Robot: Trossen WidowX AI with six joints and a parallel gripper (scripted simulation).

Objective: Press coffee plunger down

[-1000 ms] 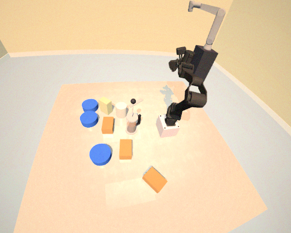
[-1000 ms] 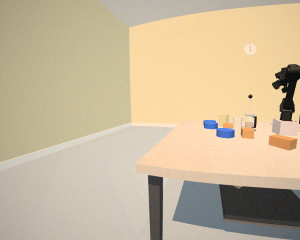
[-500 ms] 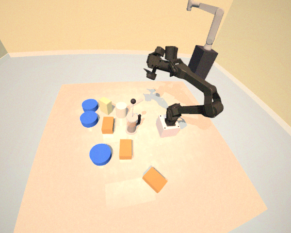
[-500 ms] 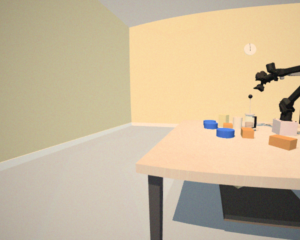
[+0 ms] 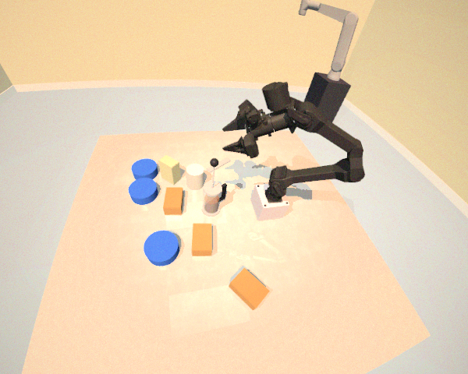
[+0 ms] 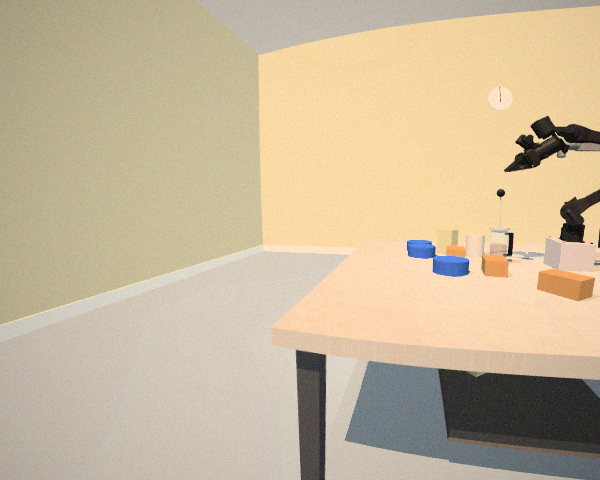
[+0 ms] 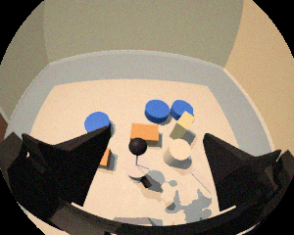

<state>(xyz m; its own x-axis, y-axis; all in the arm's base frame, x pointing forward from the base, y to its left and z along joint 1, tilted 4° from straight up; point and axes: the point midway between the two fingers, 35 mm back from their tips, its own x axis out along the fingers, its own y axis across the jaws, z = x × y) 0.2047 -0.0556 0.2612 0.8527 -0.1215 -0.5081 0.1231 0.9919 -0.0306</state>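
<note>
Right now my gripper tip is 22 cm above the glass coffee press, 1 cm to the right of it and 1 cm short of it. The rest, counted from my gripper tip: white cylinder (30 cm below, 13 cm to the right, 8 cm ahead).
</note>
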